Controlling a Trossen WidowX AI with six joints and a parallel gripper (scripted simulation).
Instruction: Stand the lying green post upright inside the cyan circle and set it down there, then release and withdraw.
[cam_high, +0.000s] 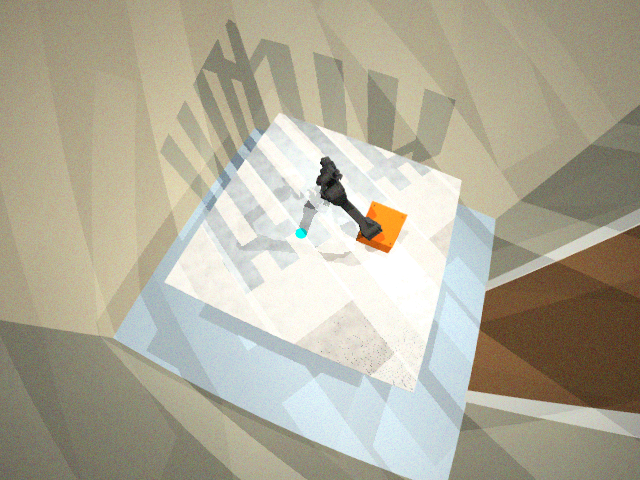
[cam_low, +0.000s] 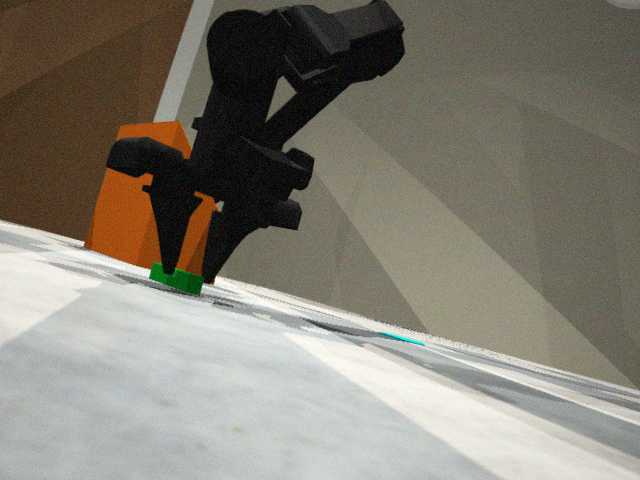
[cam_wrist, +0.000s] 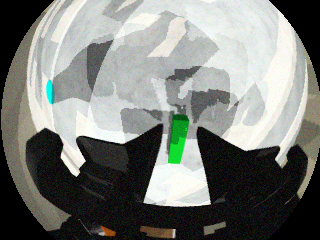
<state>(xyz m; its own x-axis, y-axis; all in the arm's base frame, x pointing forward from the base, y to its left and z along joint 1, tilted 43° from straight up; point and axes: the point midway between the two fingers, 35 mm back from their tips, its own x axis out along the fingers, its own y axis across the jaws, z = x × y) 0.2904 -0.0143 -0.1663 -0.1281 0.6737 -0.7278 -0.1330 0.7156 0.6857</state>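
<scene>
The cyan circle lies 29 cm to the left of my gripper tip, 1 cm below it and 1 cm ahead of it. Round my gripper tip: green post: 2 cm behind.
</scene>
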